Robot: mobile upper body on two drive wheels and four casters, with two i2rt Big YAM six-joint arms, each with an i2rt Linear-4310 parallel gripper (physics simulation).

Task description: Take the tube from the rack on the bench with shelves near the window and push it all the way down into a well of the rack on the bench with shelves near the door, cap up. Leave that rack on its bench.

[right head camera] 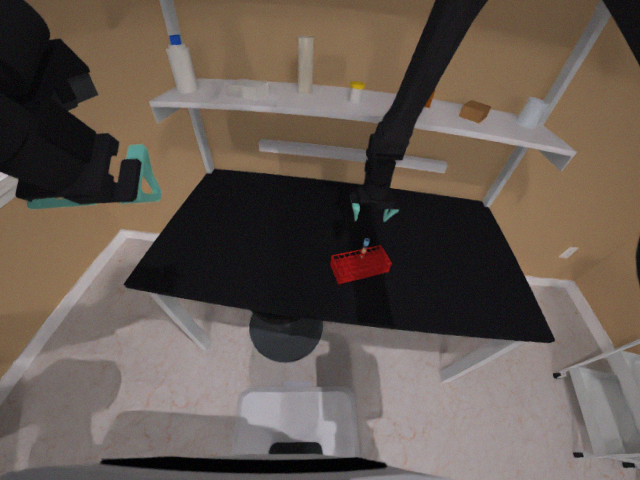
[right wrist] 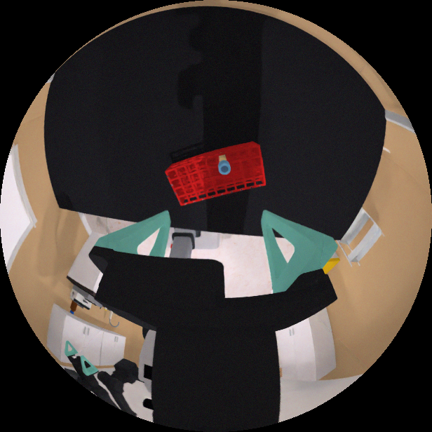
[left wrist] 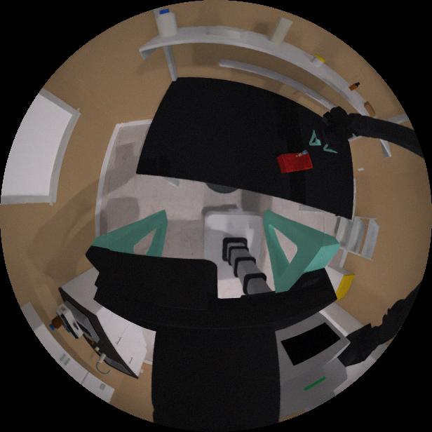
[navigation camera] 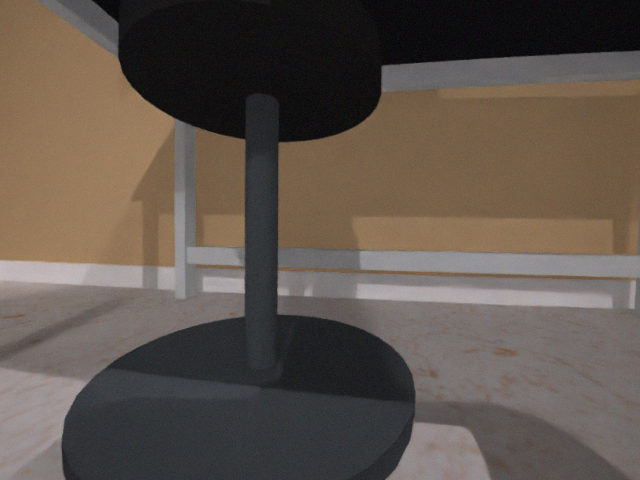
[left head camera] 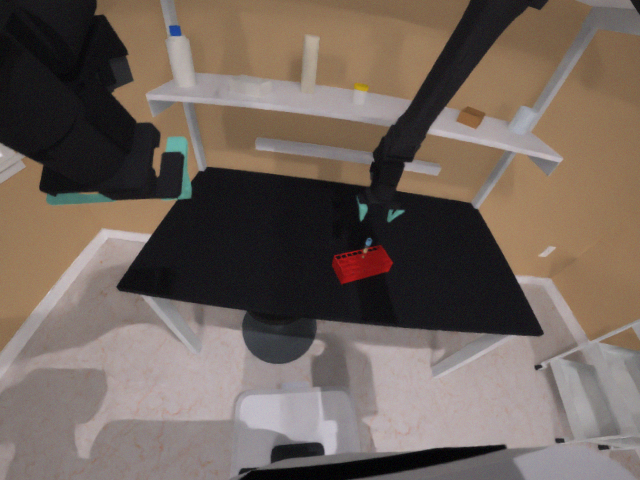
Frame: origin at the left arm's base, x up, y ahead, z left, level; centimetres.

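Seen in the pictures: left gripper, fingertip midpoint: (right head camera: 127, 198) (left head camera: 153, 194); right gripper, fingertip midpoint: (right head camera: 369, 220) (left head camera: 374, 220).
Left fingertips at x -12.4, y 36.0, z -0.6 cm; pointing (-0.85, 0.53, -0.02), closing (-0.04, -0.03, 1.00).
A point is followed by its place in that frame.
A red rack (left head camera: 356, 272) {x -59.2, y 56.7, z -41.7 cm} (right head camera: 356, 272) {x -59.3, y 56.9, z -42.9 cm} (left wrist: 295, 163) (right wrist: 186, 175) stands on the black bench top (left head camera: 248, 222) {x -64.8, y 85.8, z -1.8 cm} (right head camera: 248, 222) {x -64.8, y 86.0, z -0.9 cm} (left wrist: 215, 130) (right wrist: 120, 125). One tube (left head camera: 368, 241) {x -53.0, y 65.4, z -46.2 cm} (right head camera: 366, 241) {x -52.9, y 65.4, z -46.4 cm} (left wrist: 304, 152) (right wrist: 224, 167) stands in it, blue cap up. My right gripper (left head camera: 375, 220) {x -42.6, y 64.9, z -45.3 cm} (right head camera: 370, 220) {x -42.6, y 64.9, z -45.3 cm} (right wrist: 215, 215) is open and empty; it points down over the bench, above the rack in the head views and apart from the tube. My left gripper (left wrist: 214, 215) is open and empty, off to the left of the bench. A second rack does not show.
A white shelf (left head camera: 258, 98) {x -19.1, y 97.2, z -7.5 cm} (right head camera: 258, 102) {x -19.1, y 96.0, z -8.9 cm} with bottles and boxes runs above the bench's back. A stool base (left head camera: 279, 338) {x -137.9, y 63.6, z -14.2 cm} (right head camera: 285, 338) {x -137.9, y 63.0, z -14.3 cm} (navigation camera: 237, 413) {x -138.0, y 60.6, z -14.3 cm} is under the bench's front edge. A white trolley (left head camera: 589, 344) {x -98.3, y 31.9, z -182.7 cm} stands at the lower right. A window (left wrist: 30, 150) shows at the left.
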